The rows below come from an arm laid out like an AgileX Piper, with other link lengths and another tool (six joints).
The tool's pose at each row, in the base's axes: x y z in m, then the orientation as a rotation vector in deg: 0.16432, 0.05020, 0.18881, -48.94, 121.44, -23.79; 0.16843, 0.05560, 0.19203, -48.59, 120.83, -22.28; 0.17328, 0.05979, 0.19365, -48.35, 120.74, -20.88; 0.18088, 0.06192, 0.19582, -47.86, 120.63, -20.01; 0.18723, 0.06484, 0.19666, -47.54, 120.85, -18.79; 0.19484, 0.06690, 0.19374, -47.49, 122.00, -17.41; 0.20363, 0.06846, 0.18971, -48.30, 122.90, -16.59
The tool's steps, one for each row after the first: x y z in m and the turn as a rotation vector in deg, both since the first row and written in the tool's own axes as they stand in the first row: -0.00742, 0.00035, 0.00114, -0.57, -1.14, 0.66; -0.01344, 0.00037, 0.00386, -1.32, -1.77, 1.29; -0.01959, -0.00258, 0.00839, -1.63, -2.23, 1.91; -0.02498, -0.00369, 0.01278, -2.34, -2.50, 2.58; -0.02825, -0.00393, 0.02052, -3.60, -1.97, 3.25; -0.03110, -0.00444, 0.02988, -4.75, -1.37, 3.08
